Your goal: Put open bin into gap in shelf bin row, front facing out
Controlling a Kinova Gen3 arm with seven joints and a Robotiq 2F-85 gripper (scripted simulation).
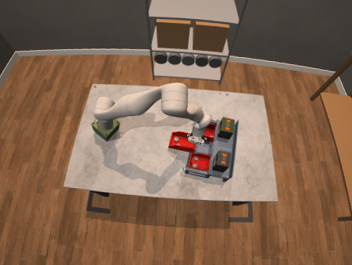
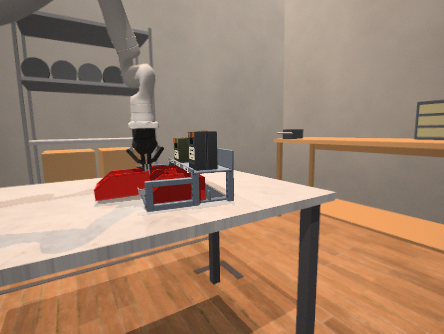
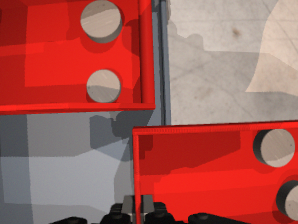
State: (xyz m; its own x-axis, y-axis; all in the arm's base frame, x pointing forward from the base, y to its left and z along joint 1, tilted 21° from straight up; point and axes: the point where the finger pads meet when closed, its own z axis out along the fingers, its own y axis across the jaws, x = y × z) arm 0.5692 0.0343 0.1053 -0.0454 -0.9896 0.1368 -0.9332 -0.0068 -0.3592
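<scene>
The grey shelf is 10 cm ahead of my hand and 3 cm below it. The rest, counted from my hand: black tool case (16 cm ahead, 13 cm to the right, 7 cm above); then grey round part (11 cm behind, 7 cm below, 2 cm to the right).
</scene>
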